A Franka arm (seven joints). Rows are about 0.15 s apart.
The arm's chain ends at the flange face. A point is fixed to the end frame.
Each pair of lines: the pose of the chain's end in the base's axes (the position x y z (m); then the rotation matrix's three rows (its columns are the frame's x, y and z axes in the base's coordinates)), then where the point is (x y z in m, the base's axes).
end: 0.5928, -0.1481, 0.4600; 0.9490, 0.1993, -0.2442; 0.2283, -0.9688, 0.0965; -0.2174, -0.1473, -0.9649
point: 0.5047 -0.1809 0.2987
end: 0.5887, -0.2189, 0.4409; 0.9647, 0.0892, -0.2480; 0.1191, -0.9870, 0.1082; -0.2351, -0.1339, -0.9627
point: 0.4949 -0.2442 0.2815
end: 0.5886, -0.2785, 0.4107; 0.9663, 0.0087, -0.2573; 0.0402, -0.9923, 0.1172; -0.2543, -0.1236, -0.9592
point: 0.4900 -0.2981 0.2533
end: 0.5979, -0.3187, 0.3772; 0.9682, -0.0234, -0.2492; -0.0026, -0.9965, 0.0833; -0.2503, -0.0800, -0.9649
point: 0.4994 -0.3419 0.2203
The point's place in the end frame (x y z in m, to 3 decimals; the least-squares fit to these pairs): -0.056 0.038 0.174
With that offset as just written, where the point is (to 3 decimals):
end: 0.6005, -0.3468, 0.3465; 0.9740, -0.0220, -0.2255; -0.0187, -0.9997, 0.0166; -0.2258, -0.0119, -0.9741
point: 0.506 -0.381 0.189
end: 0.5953, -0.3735, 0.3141; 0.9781, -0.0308, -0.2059; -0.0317, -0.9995, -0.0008; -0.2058, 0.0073, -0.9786
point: 0.504 -0.410 0.156
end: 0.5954, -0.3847, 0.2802; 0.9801, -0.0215, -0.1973; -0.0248, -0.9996, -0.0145; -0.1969, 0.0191, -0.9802
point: 0.505 -0.424 0.121
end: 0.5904, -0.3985, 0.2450; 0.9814, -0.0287, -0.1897; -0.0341, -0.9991, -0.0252; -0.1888, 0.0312, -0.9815
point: 0.501 -0.439 0.086
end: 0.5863, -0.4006, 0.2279; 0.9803, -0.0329, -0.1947; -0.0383, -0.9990, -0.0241; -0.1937, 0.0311, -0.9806
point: 0.496 -0.441 0.069
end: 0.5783, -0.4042, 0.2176; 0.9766, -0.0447, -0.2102; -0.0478, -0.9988, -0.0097; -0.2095, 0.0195, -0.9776
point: 0.485 -0.441 0.060
